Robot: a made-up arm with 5 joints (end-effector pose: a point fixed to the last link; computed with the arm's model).
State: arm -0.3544 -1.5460 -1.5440 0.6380 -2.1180
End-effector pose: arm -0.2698 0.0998 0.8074 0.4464 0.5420 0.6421
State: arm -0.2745 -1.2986 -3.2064 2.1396 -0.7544
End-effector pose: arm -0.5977 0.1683 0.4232 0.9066 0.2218 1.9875
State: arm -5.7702 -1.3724 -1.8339 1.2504 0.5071
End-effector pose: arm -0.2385 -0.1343 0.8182 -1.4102 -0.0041 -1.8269
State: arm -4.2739 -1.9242 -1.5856 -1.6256 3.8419
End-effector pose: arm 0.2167 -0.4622 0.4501 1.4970 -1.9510 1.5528
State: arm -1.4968 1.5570 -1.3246 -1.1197 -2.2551
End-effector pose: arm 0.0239 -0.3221 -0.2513 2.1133 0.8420 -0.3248
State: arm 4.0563 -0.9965 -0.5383 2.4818 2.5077
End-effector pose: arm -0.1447 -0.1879 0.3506 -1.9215 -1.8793 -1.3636
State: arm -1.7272 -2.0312 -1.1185 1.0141 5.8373
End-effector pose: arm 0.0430 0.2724 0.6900 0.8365 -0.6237 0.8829
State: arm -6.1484 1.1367 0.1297 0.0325 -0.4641
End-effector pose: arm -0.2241 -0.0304 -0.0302 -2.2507 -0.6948 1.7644
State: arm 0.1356 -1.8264 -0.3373 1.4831 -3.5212
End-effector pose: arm 0.1829 0.0250 0.5003 -0.6277 2.3827 -0.1062
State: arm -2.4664 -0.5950 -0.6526 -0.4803 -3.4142
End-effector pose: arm -0.3272 -0.2620 0.4627 1.6583 0.8505 -2.1381
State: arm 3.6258 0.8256 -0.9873 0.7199 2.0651
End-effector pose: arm -0.3208 -0.1687 -0.1720 2.0429 2.0224 0.7879
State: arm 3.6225 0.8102 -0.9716 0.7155 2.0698
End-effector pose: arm -0.3200 -0.1670 -0.1691 2.0531 2.0163 0.7828
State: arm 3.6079 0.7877 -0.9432 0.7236 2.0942
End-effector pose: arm -0.3165 -0.1593 -0.1661 2.0870 1.9711 0.8030
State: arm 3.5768 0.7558 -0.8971 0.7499 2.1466
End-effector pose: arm -0.3084 -0.1434 -0.1629 2.1510 1.8680 0.8599
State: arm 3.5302 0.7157 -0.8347 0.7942 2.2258
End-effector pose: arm -0.2946 -0.1206 -0.1594 2.2346 1.7065 0.9529
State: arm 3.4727 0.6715 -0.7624 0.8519 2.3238
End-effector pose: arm -0.2753 -0.0946 -0.1553 2.3183 1.5006 1.0721
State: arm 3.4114 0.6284 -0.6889 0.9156 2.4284
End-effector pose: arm -0.2524 -0.0698 -0.1507 2.3838 1.2761 1.2019
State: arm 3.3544 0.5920 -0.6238 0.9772 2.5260
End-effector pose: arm -0.2293 -0.0496 -0.1460 2.4220 1.0648 1.3256
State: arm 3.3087 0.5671 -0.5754 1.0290 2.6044
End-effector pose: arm -0.2099 -0.0354 -0.1421 2.4355 0.8950 1.4278
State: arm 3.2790 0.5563 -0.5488 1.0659 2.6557
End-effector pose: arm -0.1972 -0.0273 -0.1399 2.4342 0.7842 1.4985
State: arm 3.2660 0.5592 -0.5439 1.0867 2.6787
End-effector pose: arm -0.1919 -0.0240 -0.1397 2.4275 0.7341 1.5361
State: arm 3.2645 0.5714 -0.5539 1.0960 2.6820
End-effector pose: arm -0.1918 -0.0237 -0.1412 2.4201 0.7255 1.5504
